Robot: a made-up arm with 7 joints. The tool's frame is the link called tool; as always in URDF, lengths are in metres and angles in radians. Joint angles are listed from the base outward. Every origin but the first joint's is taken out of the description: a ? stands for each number. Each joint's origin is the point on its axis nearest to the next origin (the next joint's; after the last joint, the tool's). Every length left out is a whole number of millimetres.
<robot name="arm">
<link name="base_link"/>
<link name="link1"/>
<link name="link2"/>
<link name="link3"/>
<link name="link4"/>
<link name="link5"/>
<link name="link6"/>
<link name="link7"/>
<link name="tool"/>
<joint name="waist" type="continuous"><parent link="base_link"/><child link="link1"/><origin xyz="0.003 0.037 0.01" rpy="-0.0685 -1.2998 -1.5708"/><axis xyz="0 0 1"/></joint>
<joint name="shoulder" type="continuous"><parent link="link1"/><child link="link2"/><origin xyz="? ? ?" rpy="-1.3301 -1.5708 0"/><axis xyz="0 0 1"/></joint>
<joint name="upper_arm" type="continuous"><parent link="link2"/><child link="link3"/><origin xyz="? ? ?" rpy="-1.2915 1.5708 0"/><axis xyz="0 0 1"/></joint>
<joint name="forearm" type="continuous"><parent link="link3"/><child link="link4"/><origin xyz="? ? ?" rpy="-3.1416 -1.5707 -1.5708"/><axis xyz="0 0 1"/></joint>
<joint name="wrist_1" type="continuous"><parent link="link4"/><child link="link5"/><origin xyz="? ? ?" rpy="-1.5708 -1.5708 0"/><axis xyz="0 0 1"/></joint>
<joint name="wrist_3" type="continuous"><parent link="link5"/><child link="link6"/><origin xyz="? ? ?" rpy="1.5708 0 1.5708"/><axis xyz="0 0 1"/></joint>
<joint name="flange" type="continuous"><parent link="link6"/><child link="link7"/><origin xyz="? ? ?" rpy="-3.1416 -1.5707 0"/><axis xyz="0 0 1"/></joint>
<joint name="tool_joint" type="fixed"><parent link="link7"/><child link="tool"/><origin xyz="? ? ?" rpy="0 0 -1.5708"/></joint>
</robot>
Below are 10 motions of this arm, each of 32 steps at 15 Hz.
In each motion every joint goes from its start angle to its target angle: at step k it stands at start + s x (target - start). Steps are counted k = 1, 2, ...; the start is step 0. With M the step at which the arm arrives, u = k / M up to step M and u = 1 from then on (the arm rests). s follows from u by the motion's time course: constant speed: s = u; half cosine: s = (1 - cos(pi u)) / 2; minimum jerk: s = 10 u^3 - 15 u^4 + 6 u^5.
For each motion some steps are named. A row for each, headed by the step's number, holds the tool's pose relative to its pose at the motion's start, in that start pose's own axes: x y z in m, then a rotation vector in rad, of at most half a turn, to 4 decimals.
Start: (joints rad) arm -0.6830 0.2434 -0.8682 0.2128 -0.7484 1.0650 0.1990
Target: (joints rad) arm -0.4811 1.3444 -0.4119 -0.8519 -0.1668 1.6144 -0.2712
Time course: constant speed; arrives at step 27
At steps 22, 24, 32:
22: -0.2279 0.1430 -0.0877 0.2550 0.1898 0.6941
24: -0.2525 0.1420 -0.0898 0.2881 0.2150 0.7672
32: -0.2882 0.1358 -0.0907 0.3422 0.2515 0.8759

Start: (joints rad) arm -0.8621 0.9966 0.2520 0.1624 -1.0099 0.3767 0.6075
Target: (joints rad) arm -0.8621 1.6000 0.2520 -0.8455 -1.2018 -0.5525 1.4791
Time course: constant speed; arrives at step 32
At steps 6, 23, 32:
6: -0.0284 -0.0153 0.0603 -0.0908 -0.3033 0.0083
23: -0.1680 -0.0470 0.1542 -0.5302 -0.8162 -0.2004
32: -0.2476 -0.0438 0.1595 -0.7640 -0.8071 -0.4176

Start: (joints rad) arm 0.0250 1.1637 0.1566 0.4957 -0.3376 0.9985 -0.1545
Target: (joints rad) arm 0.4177 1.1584 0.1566 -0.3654 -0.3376 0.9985 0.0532
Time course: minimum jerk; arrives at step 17
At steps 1, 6, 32:
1: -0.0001 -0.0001 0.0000 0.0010 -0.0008 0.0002
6: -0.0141 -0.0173 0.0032 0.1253 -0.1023 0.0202
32: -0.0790 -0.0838 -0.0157 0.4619 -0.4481 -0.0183

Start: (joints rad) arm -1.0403 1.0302 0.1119 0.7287 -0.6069 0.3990 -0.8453
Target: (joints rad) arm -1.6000 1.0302 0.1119 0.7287 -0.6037 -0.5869 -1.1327
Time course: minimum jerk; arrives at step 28
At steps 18, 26, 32:
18: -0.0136 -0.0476 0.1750 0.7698 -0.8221 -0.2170
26: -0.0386 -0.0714 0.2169 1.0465 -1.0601 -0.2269
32: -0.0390 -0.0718 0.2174 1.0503 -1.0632 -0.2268

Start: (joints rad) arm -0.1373 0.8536 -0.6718 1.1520 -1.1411 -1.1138 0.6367
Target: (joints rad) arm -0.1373 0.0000 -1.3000 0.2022 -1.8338 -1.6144 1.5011
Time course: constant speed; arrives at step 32
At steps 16, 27, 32:
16: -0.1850 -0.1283 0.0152 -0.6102 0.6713 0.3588
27: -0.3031 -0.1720 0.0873 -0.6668 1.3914 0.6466
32: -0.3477 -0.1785 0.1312 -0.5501 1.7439 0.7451

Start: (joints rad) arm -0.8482 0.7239 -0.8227 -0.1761 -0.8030 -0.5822 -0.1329
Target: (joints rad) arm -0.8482 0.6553 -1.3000 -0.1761 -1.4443 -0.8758 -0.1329
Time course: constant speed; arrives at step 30
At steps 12, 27, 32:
12: -0.0079 -0.0227 -0.0229 -0.3213 -0.0232 0.0798
27: -0.0250 -0.0504 -0.0517 -0.6740 0.0101 0.2561
32: -0.0295 -0.0561 -0.0574 -0.7356 0.0259 0.3004

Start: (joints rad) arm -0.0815 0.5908 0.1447 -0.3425 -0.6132 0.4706 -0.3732
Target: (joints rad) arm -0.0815 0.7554 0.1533 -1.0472 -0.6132 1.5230 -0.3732
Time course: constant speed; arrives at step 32
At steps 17, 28, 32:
17: -0.0180 -0.0385 0.0278 0.1191 0.3284 -0.1340
28: -0.0412 -0.0619 0.0374 0.2323 0.5545 -0.1623
32: -0.0517 -0.0694 0.0396 0.2785 0.6370 -0.1593

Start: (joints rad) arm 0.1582 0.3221 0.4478 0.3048 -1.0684 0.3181 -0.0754
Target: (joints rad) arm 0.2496 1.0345 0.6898 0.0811 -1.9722 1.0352 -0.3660
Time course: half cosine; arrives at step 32
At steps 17, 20, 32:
17: -0.0305 -0.0335 0.1255 -0.0597 0.1193 -0.4232
20: -0.0429 -0.0533 0.1520 -0.0458 0.1814 -0.5566
32: -0.0762 -0.1061 0.1961 0.0219 0.3776 -0.8511

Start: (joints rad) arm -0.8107 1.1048 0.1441 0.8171 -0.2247 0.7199 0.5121
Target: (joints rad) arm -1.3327 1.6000 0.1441 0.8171 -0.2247 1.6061 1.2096
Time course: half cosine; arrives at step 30
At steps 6, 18, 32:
6: 0.0021 0.0193 0.0144 -0.0088 0.0448 0.1010
18: -0.0060 0.1455 0.0628 -0.0476 0.3958 0.6256
32: -0.0257 0.2231 0.0594 -0.0287 0.6830 0.8578

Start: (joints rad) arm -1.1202 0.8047 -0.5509 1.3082 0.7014 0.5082 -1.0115
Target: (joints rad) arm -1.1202 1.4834 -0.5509 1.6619 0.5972 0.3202 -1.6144
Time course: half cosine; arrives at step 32
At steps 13, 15, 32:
13: -0.0043 0.0304 -0.1160 -0.2280 0.1160 -0.2128
15: -0.0090 0.0341 -0.1482 -0.2967 0.1347 -0.2686
32: -0.0612 0.0158 -0.3253 -0.7236 0.1285 -0.5551

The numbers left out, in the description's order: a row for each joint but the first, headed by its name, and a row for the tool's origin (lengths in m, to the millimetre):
shoulder: -0.014 -0.004 0
upper_arm: -0.057 -0.231 0
forearm: -0.016 -0.002 0
wrist_1: -0.011 0.148 0
wrist_3: 0 0 0
flange: 0 0.071 0
tool: 0 0 0

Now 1 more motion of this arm.
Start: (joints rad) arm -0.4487 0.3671 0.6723 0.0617 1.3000 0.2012 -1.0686
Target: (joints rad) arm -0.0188 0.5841 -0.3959 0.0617 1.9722 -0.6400 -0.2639
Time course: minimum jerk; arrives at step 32
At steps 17, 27, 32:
17: 0.0140 -0.1214 0.0587 1.1964 -0.2432 0.1298
27: -0.0125 -0.2562 0.0181 1.8558 -0.8555 -0.1076
32: -0.0165 -0.2652 0.0123 1.8892 -0.9108 -0.1381

